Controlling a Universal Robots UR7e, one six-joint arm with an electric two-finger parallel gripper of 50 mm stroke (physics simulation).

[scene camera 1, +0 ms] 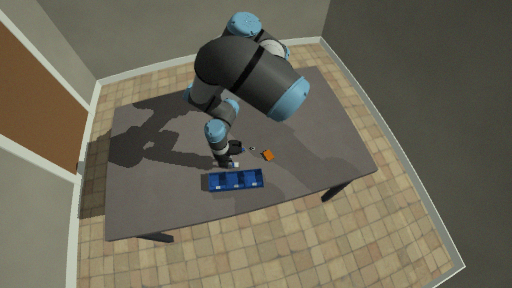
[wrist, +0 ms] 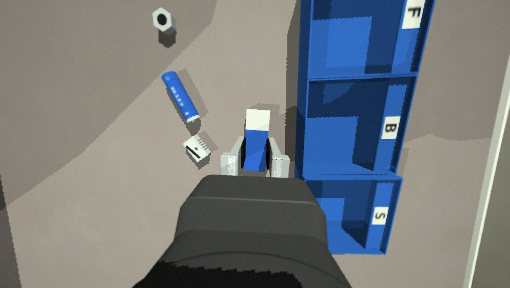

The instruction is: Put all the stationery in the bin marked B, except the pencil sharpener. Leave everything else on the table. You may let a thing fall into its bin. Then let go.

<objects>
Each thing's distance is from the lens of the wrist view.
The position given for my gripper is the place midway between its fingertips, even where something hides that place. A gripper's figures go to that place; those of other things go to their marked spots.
my gripper (wrist: 256, 146): 16 cm
blue battery (wrist: 171, 79): 17 cm
blue three-compartment bin (wrist: 357, 74): 18 cm
blue-and-white eraser (wrist: 257, 121): 15 cm
The marked spots on the blue three-compartment bin and the blue-and-white eraser are 10 cm apart.
</objects>
